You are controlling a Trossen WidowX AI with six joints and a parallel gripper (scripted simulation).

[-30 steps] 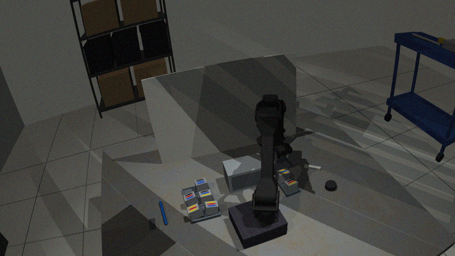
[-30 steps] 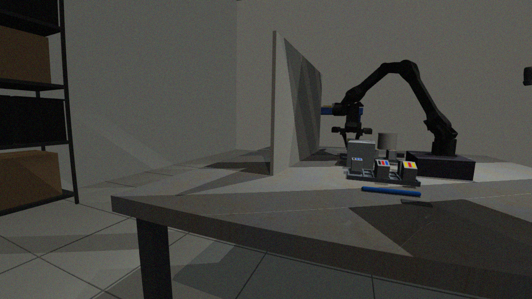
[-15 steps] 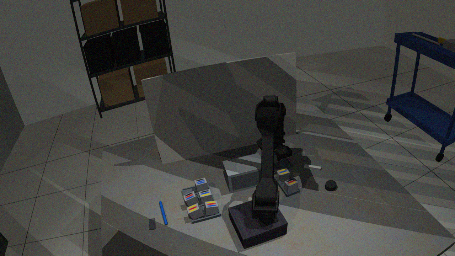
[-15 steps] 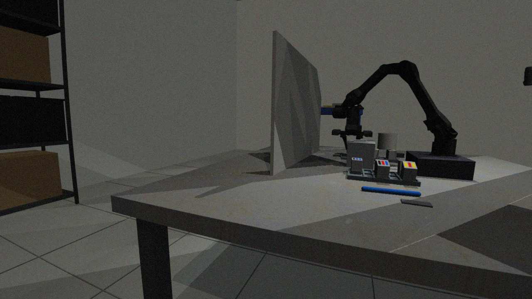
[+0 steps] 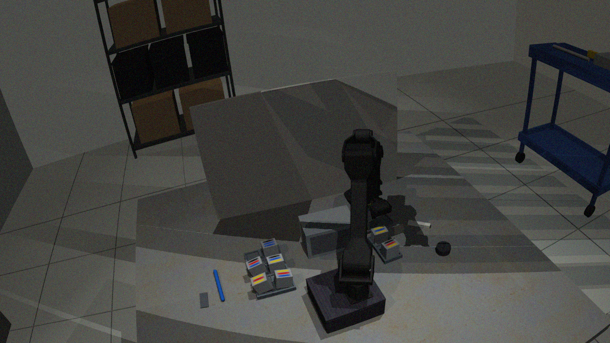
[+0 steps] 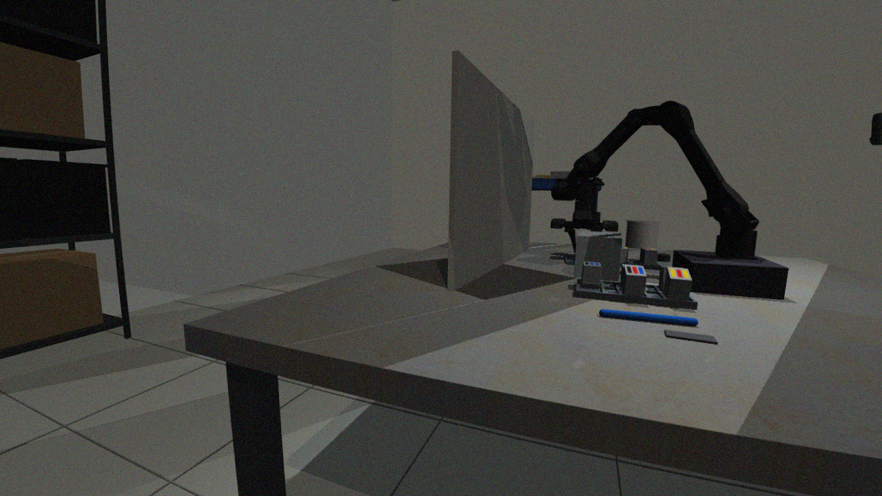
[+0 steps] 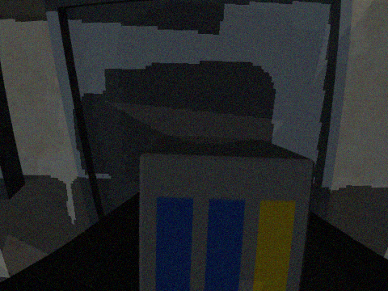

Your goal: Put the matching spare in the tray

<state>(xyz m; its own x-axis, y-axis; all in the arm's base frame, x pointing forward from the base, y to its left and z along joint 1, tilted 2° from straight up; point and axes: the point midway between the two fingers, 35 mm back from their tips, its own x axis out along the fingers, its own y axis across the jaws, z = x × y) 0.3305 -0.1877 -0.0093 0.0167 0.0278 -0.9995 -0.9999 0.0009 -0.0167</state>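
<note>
My gripper tip is now 2 cm above the flat dark tray. The rest, counted from my gripper tip: tall panel (21 cm ahead, 20 cm above, 15 cm to the left); then black puck (24 cm behind, 15 cm to the right, 2 cm below); then grey box (18 cm to the left, 4 cm behind, 3 cm above).
</note>
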